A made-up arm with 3 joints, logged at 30 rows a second.
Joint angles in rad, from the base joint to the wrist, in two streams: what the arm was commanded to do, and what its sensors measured. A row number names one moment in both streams.
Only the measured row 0 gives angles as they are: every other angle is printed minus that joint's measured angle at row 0.
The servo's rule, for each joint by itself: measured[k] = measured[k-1] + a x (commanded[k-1-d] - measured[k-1]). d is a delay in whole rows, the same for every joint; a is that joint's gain. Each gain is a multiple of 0.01, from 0.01 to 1. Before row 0 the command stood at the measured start. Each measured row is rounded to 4 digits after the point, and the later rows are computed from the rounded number. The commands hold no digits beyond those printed.
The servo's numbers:
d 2
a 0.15 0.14 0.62
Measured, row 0:
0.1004 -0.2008 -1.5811
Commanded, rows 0 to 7:
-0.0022 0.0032 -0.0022
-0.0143 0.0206 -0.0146
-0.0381 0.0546 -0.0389
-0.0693 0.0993 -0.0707
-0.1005 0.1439 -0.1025
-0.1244 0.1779 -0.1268
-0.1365 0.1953 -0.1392
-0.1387 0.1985 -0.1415
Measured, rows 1 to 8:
0.0000 0.0000 0.0000
0.0000 0.0000 0.0000
-0.0003 0.0004 -0.0014
-0.0024 0.0032 -0.0096
-0.0078 0.0104 -0.0278
-0.0170 0.0228 -0.0544
-0.0295 0.0398 -0.0842
-0.0437 0.0591 -0.1106

